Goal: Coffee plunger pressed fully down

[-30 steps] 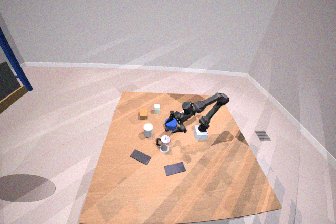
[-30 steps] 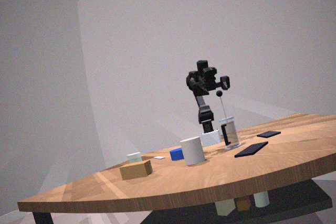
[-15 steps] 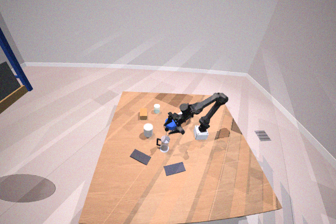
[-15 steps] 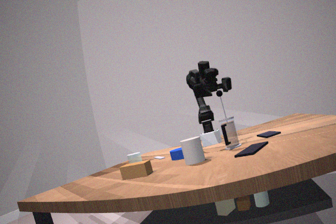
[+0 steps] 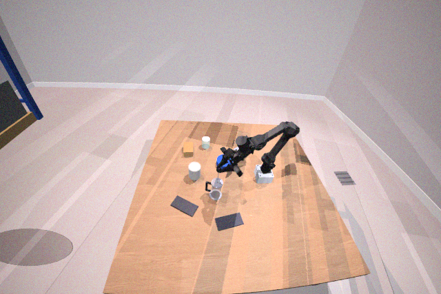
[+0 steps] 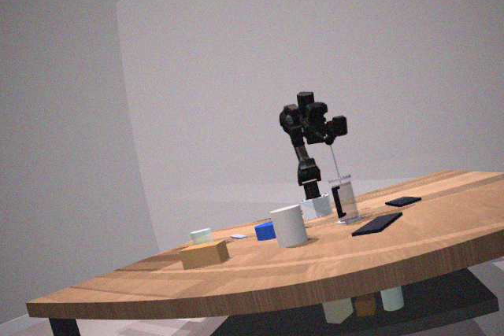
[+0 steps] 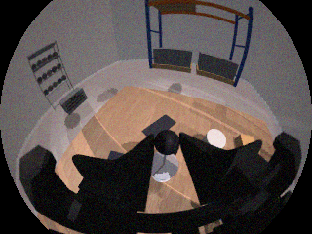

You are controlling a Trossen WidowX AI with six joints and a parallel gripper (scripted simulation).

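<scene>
Right now the glass coffee press is 130 mm below my gripper tip, 10 mm to the right of it and 10 mm ahead of it. Round my gripper tip: white cylinder (200 mm below, 170 mm to the right, 110 mm ahead); then tan box (410 mm to the right, 220 mm below, 130 mm ahead); then blue block (240 mm to the right, 230 mm below, 120 mm behind).
</scene>
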